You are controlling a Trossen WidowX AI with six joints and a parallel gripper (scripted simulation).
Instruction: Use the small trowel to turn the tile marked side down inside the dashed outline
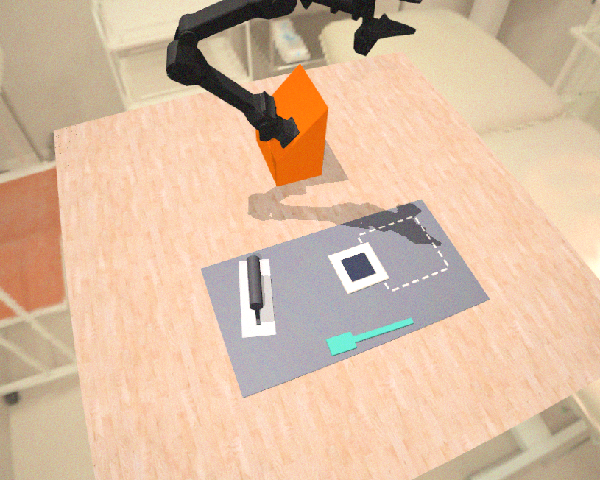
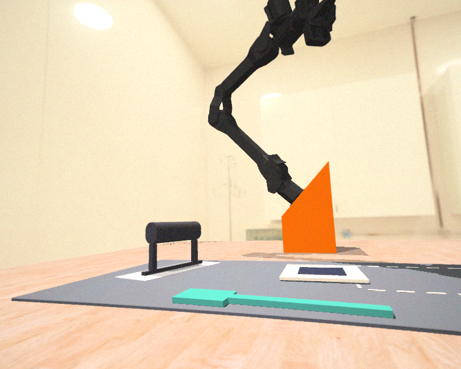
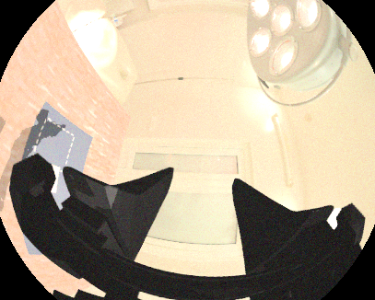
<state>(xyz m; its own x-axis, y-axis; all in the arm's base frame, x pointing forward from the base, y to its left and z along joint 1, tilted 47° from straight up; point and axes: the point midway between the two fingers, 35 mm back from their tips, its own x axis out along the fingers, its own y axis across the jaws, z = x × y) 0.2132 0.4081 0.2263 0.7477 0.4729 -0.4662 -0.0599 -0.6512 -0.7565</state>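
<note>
Now: gripper tip 9 cm short of the black-handled tool, 32 cm to the left of it and 55 cm above it. Also, from my gripper tip: white tile (11 cm ahead, 6 cm to the right, 59 cm below); then grey mat (14 cm ahead, 11 cm to the right, 61 cm below); then teal trowel (28 cm ahead, 12 cm to the right, 59 cm below).
</note>
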